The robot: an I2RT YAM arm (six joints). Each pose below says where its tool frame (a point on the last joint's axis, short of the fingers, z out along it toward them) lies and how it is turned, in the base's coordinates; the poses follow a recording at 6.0 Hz.
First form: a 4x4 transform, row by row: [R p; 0 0 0 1], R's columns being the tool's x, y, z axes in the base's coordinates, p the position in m. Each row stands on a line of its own.
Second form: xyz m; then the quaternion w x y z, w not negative. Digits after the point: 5 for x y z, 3 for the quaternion.
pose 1, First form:
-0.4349 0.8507 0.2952 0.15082
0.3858 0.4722 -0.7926 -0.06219
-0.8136 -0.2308 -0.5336 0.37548
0 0 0 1
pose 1, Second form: 0.15082 -0.06219 0.37548 0.355 0.396 0.781 -0.328
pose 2, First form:
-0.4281 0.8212 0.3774 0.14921
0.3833 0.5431 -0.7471 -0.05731
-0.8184 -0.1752 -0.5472 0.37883
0 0 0 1
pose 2, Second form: 0.14921 -0.05731 0.37883 0.377 0.379 0.793 -0.291
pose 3, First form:
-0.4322 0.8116 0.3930 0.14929
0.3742 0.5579 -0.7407 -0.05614
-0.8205 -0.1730 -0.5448 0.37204
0 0 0 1
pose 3, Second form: 0.14929 -0.05614 0.37204 0.381 0.372 0.796 -0.287
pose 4, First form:
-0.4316 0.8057 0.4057 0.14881
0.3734 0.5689 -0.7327 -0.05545
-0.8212 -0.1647 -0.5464 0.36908
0 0 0 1
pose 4, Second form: 0.14881 -0.05545 0.36908 0.384 0.369 0.798 -0.281
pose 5, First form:
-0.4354 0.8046 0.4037 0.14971
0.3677 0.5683 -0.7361 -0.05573
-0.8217 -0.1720 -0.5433 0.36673
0 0 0 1
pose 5, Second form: 0.14971 -0.05573 0.36673 0.384 0.367 0.798 -0.285
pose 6, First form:
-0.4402 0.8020 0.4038 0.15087
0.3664 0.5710 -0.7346 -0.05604
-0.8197 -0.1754 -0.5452 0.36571
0 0 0 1
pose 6, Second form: 0.15087 -0.05604 0.36571 0.383 0.365 0.799 -0.285
